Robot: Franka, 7 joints.
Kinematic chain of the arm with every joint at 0, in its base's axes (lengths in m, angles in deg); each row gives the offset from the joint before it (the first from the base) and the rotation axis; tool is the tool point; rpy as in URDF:
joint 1: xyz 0 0 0.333 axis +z
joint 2: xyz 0 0 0 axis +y
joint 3: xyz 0 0 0.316 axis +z
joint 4: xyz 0.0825 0 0 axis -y
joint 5: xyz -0.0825 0 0.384 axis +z
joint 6: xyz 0 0 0 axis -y
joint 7: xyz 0.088 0 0 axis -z
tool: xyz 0 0 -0.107 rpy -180 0 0
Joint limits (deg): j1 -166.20..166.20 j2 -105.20..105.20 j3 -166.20..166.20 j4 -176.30..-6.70 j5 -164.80..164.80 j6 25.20..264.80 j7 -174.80..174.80
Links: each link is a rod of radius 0.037 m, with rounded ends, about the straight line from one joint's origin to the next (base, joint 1, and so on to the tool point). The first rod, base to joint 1, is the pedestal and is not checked.
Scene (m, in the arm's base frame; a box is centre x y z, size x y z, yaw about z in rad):
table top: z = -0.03
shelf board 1: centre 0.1 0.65 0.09 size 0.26 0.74 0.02 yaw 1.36
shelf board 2: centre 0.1 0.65 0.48 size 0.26 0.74 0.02 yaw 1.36
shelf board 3: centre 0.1 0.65 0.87 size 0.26 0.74 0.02 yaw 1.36
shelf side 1: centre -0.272 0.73 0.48 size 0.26 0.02 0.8 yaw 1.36
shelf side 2: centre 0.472 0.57 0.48 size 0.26 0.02 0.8 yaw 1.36
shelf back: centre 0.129 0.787 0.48 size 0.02 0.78 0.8 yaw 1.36
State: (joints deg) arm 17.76 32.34 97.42 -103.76 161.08 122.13 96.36
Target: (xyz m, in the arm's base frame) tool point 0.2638 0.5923 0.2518
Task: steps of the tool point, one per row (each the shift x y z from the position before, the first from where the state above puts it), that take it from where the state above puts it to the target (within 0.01 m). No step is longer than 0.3 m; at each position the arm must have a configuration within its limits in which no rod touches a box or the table.
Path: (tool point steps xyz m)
1: -0.1685 -0.0983 -0.0934
2: -0.0789 -0.1489 -0.0791
3: 0.0071 -0.1376 -0.0474
4: 0.0518 -0.0921 -0.0070
5: 0.0530 -0.0554 0.0300
6: -0.0294 0.0934 -0.0554
7: -0.0027 0.1262 -0.0376
8: 0.0740 0.1583 -0.0287
9: 0.1869 0.1289 -0.0340
10: 0.2703 0.0138 -0.0436

